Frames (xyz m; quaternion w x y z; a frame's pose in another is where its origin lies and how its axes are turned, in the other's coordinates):
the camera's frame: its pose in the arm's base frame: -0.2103 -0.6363 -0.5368 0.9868 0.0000 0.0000 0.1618
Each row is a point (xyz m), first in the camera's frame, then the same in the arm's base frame.
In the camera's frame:
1: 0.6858 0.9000 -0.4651
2: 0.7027 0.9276 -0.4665
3: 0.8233 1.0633 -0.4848
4: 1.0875 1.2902 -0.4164
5: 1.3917 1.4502 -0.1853
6: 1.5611 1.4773 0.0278
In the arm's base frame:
1: 0.1522 0.4356 -1.0019
2: 0.1594 0.4671 -1.0033
3: 0.2303 0.6342 -1.0216
4: 0.4082 0.9336 -0.9532
5: 0.6454 1.1824 -0.7221
6: 0.7973 1.2622 -0.5090

